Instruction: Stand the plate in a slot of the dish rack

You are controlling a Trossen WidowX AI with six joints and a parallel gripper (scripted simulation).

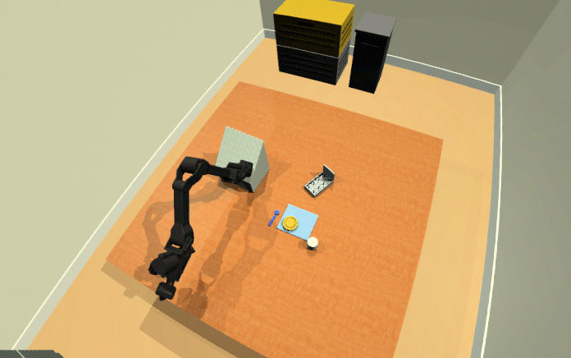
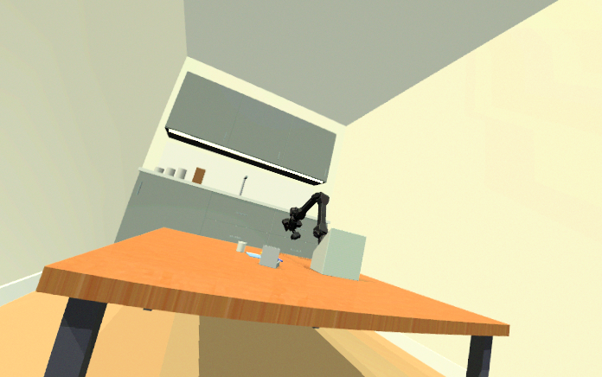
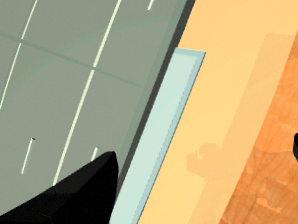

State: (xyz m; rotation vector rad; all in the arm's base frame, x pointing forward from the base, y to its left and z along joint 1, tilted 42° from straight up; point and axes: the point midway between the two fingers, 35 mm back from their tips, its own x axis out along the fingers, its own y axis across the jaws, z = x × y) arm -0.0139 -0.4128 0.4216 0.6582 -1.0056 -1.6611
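Now: the yellow plate 300 mm ahead of my gripper tip, 480 mm to the left of it and 130 mm below it. The rest, counted from my gripper tip: light blue mat 320 mm ahead, 510 mm to the left, 140 mm below; then blue spoon 220 mm ahead, 490 mm to the left, 140 mm below; then white cup 430 mm ahead, 430 mm to the left, 120 mm below.
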